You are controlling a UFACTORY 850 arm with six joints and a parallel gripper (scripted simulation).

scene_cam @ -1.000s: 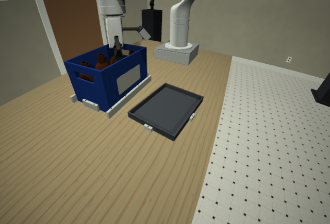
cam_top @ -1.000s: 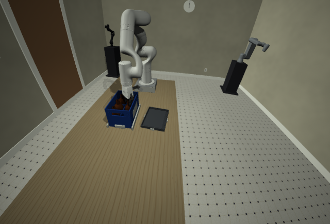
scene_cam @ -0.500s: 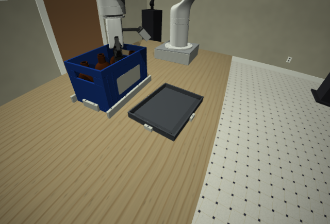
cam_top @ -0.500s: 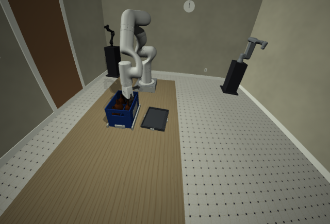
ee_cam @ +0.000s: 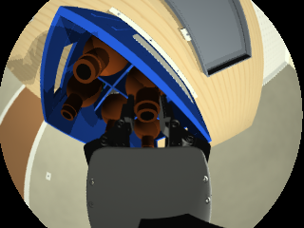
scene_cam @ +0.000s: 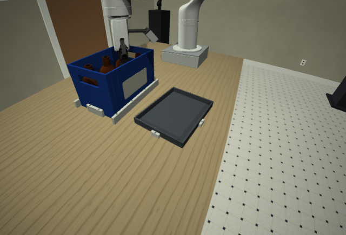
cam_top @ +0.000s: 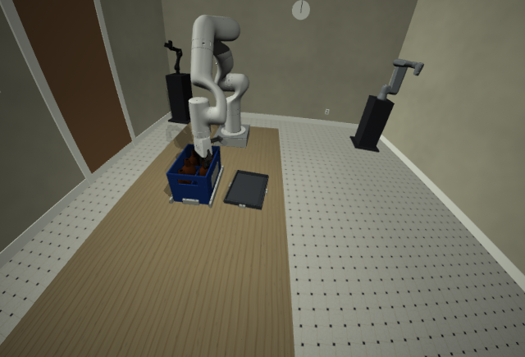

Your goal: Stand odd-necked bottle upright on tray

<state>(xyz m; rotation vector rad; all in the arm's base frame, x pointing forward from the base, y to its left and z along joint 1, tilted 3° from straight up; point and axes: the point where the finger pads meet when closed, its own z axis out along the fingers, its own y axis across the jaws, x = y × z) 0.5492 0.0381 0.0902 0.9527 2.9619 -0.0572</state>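
Now: hand 70 mm above the bottle. From my hand the other things lie so: dark grey tray: 220 mm to the left, 150 mm below, 30 mm behind; then blue crate: 70 mm below, 40 mm to the right, 10 mm ahead.
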